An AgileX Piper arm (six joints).
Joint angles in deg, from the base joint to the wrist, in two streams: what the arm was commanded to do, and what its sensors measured. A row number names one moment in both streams.
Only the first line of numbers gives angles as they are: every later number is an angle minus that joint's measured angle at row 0.
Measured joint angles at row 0: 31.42, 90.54, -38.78, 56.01, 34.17, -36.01
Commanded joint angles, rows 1 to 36: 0.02, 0.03, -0.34, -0.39, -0.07, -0.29; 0.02, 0.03, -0.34, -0.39, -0.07, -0.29; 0.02, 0.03, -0.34, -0.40, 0.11, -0.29; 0.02, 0.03, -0.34, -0.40, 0.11, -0.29; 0.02, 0.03, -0.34, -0.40, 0.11, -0.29; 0.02, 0.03, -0.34, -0.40, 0.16, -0.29; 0.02, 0.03, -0.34, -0.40, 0.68, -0.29; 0.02, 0.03, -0.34, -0.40, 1.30, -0.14; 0.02, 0.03, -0.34, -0.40, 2.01, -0.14; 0.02, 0.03, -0.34, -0.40, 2.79, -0.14; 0.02, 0.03, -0.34, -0.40, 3.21, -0.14; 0.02, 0.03, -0.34, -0.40, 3.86, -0.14; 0.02, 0.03, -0.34, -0.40, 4.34, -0.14; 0.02, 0.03, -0.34, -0.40, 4.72, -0.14; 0.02, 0.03, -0.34, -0.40, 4.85, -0.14; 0.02, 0.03, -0.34, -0.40, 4.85, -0.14; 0.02, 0.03, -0.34, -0.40, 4.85, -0.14; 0.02, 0.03, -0.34, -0.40, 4.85, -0.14; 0.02, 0.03, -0.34, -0.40, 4.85, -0.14; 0.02, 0.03, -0.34, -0.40, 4.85, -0.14; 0.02, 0.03, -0.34, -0.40, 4.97, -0.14; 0.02, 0.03, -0.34, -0.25, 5.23, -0.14; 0.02, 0.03, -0.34, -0.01, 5.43, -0.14; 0.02, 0.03, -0.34, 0.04, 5.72, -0.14; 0.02, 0.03, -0.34, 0.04, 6.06, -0.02; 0.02, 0.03, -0.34, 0.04, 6.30, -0.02; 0.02, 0.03, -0.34, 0.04, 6.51, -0.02; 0.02, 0.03, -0.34, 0.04, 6.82, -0.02; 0.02, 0.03, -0.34, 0.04, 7.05, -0.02; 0.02, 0.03, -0.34, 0.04, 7.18, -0.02; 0.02, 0.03, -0.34, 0.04, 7.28, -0.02; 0.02, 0.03, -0.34, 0.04, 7.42, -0.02; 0.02, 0.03, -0.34, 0.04, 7.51, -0.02; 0.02, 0.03, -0.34, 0.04, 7.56, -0.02; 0.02, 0.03, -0.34, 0.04, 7.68, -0.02; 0.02, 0.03, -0.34, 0.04, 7.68, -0.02
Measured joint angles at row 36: 0.00, 0.00, 0.00, -0.12, 6.92, 0.11
